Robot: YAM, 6 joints.
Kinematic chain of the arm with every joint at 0, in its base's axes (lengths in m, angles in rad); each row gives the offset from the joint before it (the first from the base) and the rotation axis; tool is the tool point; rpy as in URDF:
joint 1: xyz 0 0 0.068 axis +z
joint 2: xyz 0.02 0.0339 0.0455 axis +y
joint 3: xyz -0.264 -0.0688 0 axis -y
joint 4: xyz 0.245 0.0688 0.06 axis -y
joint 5: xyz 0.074 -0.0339 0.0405 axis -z
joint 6: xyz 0.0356 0 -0.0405 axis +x
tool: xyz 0 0 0 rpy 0 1.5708 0
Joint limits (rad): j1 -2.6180..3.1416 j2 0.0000..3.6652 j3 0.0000..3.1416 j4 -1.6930..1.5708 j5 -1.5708..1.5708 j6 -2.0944..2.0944
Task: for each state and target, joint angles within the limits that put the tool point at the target. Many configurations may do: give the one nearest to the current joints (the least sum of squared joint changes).
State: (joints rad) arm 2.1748 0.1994 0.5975 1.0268 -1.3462 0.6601
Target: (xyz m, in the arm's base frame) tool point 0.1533 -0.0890 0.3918
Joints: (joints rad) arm 2.8159 0.0000 0.8197 1.4897 -1.4352 0.6601
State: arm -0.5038 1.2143 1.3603 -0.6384 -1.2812 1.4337
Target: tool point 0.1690 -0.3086 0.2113
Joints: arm -1.1642 1.7830 1.2154 -0.5782 -1.2001 1.4337
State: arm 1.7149 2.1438 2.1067 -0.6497 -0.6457 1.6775
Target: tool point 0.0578 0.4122 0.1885
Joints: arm 1.3816 2.0814 1.6237 -0.9136 -0.6227 1.6775
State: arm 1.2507 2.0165 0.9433 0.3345 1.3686 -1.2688
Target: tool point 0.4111 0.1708 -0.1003
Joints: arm 0.4683 2.8428 1.5192 0.4152 1.1960 -1.2688
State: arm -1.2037 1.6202 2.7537 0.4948 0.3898 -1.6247
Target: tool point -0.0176 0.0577 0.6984
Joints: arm -1.4488 1.6897 3.1416 0.9555 0.2979 -1.6247
